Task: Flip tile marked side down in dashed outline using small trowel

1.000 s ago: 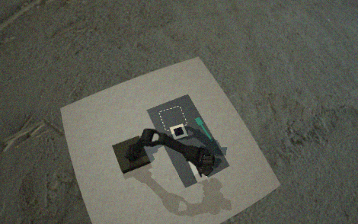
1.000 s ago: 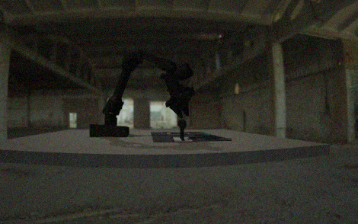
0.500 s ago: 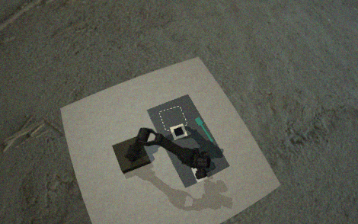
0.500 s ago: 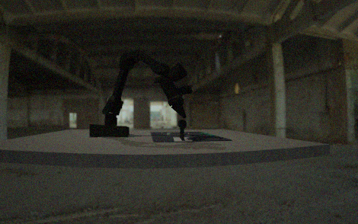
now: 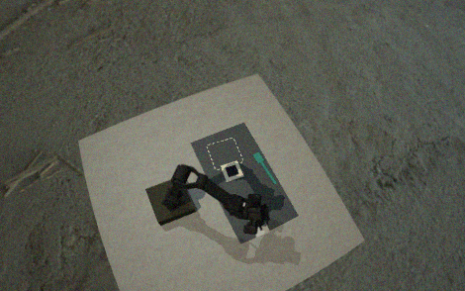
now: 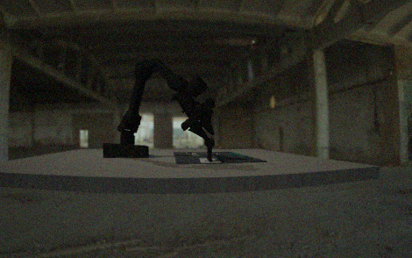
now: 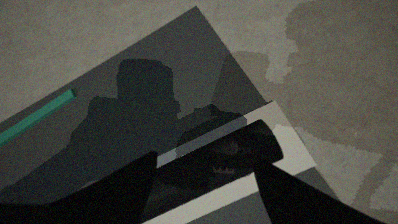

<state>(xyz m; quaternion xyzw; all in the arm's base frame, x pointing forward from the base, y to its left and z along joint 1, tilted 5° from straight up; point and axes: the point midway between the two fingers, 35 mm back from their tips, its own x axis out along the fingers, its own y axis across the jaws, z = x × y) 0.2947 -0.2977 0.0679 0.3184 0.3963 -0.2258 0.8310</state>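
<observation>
The dark grey mat lies 8 cm ahead of my gripper tip, 23 cm to the left of it and 11 cm below it. From my gripper tip the other things lie so: small green trowel 22 cm ahead, 23 cm to the left, 9 cm below; then tile 5 cm ahead, 30 cm to the left, 9 cm below.
</observation>
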